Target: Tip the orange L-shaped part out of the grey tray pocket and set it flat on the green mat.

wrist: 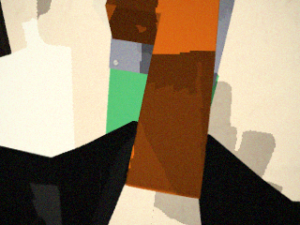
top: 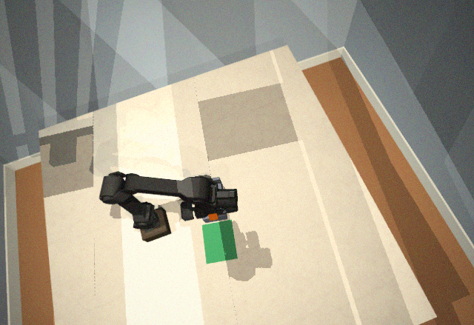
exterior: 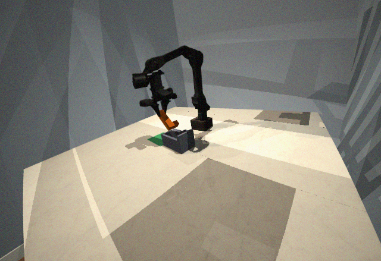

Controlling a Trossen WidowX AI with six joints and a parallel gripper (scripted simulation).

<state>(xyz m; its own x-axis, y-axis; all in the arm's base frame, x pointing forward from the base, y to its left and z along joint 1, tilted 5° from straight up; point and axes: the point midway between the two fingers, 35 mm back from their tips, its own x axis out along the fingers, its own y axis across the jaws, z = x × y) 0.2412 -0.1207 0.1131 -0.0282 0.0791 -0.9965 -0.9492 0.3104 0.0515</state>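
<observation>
The green mat lies 170 mm below my gripper tip, 70 mm to the right of it and 30 mm behind it. From my gripper tip the other things lie so: orange L-shaped part (40 mm to the left, 30 mm below).
</observation>
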